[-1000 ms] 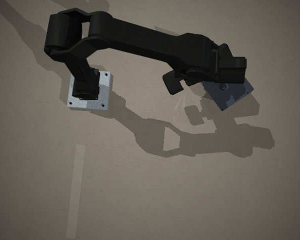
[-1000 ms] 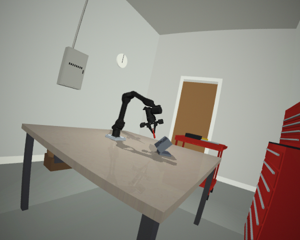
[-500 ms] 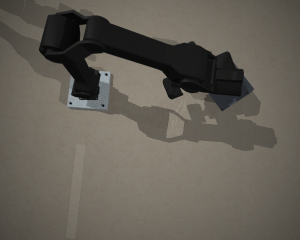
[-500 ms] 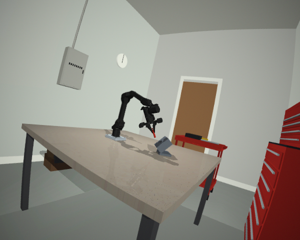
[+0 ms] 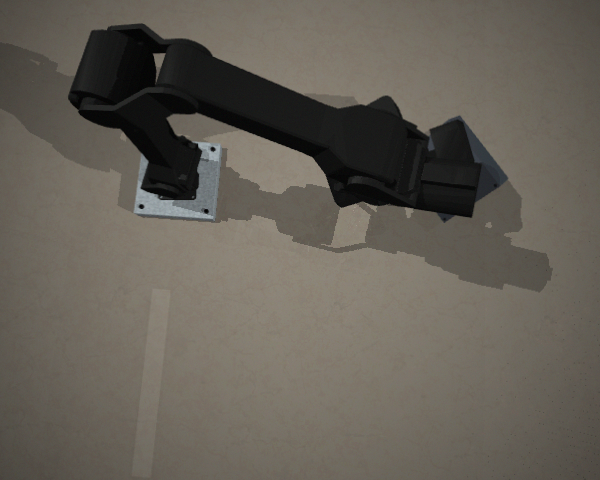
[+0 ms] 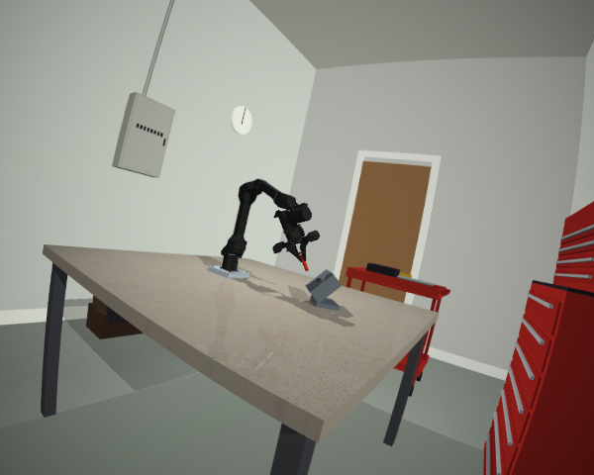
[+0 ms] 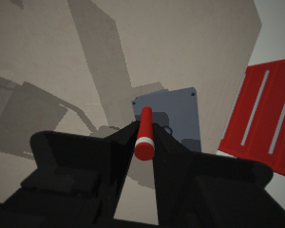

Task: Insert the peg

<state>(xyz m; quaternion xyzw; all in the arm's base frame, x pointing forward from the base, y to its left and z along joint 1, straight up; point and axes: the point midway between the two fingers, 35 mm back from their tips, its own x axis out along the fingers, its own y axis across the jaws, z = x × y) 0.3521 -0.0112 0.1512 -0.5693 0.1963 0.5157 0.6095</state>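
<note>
Right now my gripper tip is 10 cm short of the sloped panel, 1 cm to the right of it and 7 cm above it. Round my gripper tip: red peg (1 cm behind, 1 cm to the right, 1 cm above).
</note>
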